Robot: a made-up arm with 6 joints. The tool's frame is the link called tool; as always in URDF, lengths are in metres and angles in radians. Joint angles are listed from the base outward. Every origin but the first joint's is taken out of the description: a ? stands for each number. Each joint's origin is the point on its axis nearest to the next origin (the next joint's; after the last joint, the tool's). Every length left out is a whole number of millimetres.
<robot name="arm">
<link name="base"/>
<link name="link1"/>
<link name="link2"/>
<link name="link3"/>
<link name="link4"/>
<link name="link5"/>
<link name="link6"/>
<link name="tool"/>
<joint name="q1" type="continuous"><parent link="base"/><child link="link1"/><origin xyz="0.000 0.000 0.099" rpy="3.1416 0.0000 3.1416"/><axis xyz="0 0 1"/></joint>
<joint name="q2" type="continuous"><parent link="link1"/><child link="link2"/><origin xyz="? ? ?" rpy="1.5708 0.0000 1.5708"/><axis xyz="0 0 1"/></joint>
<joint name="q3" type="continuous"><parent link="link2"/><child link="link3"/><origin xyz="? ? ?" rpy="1.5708 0.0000 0.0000"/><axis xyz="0 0 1"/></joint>
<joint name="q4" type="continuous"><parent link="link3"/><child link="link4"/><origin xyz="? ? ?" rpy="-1.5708 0.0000 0.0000"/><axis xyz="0 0 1"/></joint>
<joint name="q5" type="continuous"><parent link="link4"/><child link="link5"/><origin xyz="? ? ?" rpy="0.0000 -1.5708 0.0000"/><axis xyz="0 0 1"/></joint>
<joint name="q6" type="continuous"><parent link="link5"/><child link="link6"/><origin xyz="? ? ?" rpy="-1.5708 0.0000 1.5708"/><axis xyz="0 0 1"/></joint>
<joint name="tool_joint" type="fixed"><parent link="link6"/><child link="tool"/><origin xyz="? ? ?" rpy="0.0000 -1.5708 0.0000"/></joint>
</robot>
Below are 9 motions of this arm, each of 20 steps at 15 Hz.
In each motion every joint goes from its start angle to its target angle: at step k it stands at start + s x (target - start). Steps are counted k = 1, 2, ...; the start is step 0. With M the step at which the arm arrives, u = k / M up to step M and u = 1 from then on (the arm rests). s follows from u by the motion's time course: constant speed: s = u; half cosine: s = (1 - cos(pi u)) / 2; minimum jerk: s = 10 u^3 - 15 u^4 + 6 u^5.
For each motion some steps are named. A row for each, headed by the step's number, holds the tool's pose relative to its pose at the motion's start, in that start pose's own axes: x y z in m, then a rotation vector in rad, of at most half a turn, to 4 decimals.
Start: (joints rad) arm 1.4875 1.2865 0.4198 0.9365 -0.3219 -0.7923
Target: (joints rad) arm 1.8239 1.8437 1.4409 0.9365 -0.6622 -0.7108
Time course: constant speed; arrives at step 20
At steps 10, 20:
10: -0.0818 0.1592 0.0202 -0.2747 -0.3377 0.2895
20: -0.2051 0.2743 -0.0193 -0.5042 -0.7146 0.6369

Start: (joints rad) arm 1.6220 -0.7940 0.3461 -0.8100 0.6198 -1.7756
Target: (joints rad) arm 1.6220 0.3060 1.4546 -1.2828 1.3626 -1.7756
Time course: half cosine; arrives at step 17
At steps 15, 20:
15: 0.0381 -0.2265 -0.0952 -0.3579 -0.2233 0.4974
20: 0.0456 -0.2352 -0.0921 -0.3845 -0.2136 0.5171

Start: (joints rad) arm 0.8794 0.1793 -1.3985 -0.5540 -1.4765 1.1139
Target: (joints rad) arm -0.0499 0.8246 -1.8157 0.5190 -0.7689 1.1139
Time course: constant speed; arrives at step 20
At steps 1, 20:
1: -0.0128 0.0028 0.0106 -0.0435 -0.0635 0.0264
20: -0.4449 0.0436 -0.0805 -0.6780 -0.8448 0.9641

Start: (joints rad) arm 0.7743 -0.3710 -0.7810 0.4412 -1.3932 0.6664
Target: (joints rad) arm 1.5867 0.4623 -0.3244 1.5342 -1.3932 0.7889
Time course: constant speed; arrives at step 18
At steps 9, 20:
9: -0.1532 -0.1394 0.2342 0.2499 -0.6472 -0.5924
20: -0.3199 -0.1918 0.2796 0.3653 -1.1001 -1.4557

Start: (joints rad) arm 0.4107 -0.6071 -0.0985 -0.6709 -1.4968 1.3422
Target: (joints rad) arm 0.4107 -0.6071 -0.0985 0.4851 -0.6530 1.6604
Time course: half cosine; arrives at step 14
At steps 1, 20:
1: -0.0026 0.0015 0.0038 0.0028 -0.0165 0.0071
20: -0.3035 0.1551 0.0822 -0.2914 -1.0811 0.6634

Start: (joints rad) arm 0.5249 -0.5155 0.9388 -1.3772 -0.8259 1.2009
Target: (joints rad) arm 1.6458 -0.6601 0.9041 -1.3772 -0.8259 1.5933
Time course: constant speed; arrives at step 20
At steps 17, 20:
17: -0.2539 0.3402 0.0194 -0.0992 -0.2698 0.8468
20: -0.3203 0.3766 -0.0044 -0.1373 -0.2895 0.9954

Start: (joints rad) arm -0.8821 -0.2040 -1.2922 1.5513 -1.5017 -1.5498
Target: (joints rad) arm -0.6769 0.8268 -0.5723 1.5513 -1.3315 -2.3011
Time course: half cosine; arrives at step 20
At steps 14, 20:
14: -0.0160 -0.1021 -0.0914 0.0327 0.6666 -0.3382
20: -0.0120 -0.1144 -0.1140 -0.0132 0.9349 -0.3020

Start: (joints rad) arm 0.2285 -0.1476 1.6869 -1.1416 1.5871 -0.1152
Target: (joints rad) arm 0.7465 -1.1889 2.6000 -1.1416 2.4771 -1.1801
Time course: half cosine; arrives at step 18
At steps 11, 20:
11: -0.0154 -0.1459 0.0176 0.0452 -0.5795 -0.0489
20: 0.0541 -0.1941 -0.0016 0.0838 -0.7677 -0.0948

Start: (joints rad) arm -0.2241 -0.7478 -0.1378 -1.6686 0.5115 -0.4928
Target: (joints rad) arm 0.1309 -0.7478 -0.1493 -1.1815 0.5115 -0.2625
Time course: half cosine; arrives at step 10
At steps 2, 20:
2: 0.0146 0.0123 0.0142 -0.0037 -0.0412 0.0267
20: 0.1020 0.1330 0.1717 -0.0672 -0.4276 0.2507

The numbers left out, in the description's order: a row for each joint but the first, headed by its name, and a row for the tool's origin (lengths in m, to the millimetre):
q2: -0.290 0.028 0.000
q3: -0.013 0.164 0.000
q4: 0.208 0.054 0.000
q5: -0.104 0.030 0.000
q6: -0.225 -0.082 0.000
tool: -0.045 -0.080 0.000

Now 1 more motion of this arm.
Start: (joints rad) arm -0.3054 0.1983 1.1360 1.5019 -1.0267 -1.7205
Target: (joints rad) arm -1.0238 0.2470 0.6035 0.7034 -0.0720 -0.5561
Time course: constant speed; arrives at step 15
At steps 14, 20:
14: -0.2000 -0.2075 -0.1674 1.4838 -0.8020 -0.8968
20: -0.2113 -0.2052 -0.1797 1.5846 -0.8945 -0.9441

